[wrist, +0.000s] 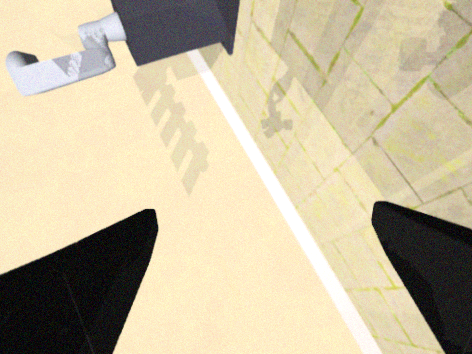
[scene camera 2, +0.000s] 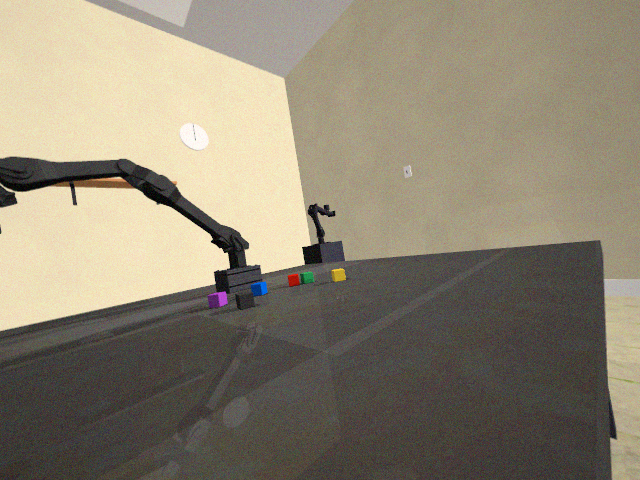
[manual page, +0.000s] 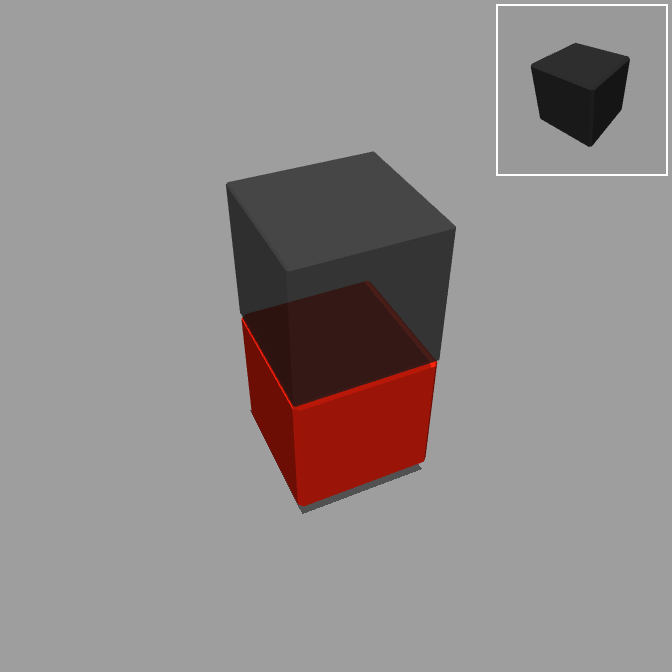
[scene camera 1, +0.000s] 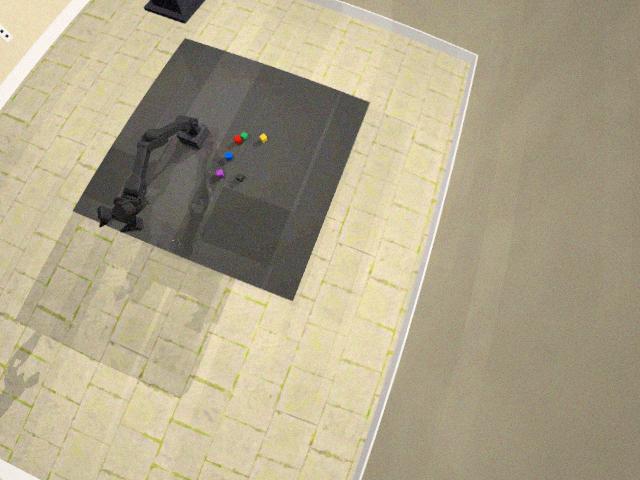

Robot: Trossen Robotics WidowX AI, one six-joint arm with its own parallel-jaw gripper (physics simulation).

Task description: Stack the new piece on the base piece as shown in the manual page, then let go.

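Places are measured from the arm's base along level axes (x ahead, y right, z down), in millimetres.
Where they show: gripper, between the fingertips: (wrist: 263,215) (scene camera 1: 110,229); arm's base, origin of its link: (scene camera 2: 238,268) (scene camera 1: 193,130).
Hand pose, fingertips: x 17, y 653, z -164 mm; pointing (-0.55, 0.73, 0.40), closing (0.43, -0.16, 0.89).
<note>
Things, the pixels of their top centre, and the offset from my fingertips. Level surfaces: height alone.
- red cube, centre of its top: (scene camera 2: 292,275) (scene camera 1: 237,138) dz +207, dx +205, dy -733 mm
- green cube, centre of its top: (scene camera 2: 306,272) (scene camera 1: 243,134) dz +207, dx +226, dy -769 mm
- yellow cube, centre of its top: (scene camera 2: 337,269) (scene camera 1: 263,136) dz +207, dx +331, dy -805 mm
- blue cube, centre of its top: (scene camera 2: 258,283) (scene camera 1: 228,155) dz +207, dx +207, dy -618 mm
- purple cube, centre of its top: (scene camera 2: 216,293) (scene camera 1: 219,172) dz +207, dx +214, dy -505 mm
- black cube, centre of its top: (scene camera 2: 243,293) (scene camera 1: 239,176) dz +207, dx +325, dy -531 mm
- dark table, height of its surface: dz +238 mm
Several small cubes lie on the dark table. A red cube (scene camera 1: 238,139) (scene camera 2: 293,280) and a green cube (scene camera 1: 244,136) (scene camera 2: 307,277) sit side by side, seemingly touching. A yellow cube (scene camera 1: 263,137) (scene camera 2: 338,274), a blue cube (scene camera 1: 228,156) (scene camera 2: 258,288), a purple cube (scene camera 1: 219,173) (scene camera 2: 217,299) and a black cube (scene camera 1: 239,177) (scene camera 2: 245,300) stand apart. None is on top of another. I cannot tell which is the base piece. My gripper (scene camera 1: 117,225) (wrist: 263,215) is wide open and empty, raised high and far from the cubes, near the table's edge in scene camera 1.
The dark table (scene camera 1: 330,149) (scene camera 2: 465,361) bears the arm's base (scene camera 1: 193,136) (scene camera 2: 237,279), close to the cubes. A second arm on a dark pedestal (scene camera 2: 324,252) stands beyond the table. The wrist view shows wall, floor, a dark block (wrist: 175,30) and a grey handle-like part (wrist: 60,70).
</note>
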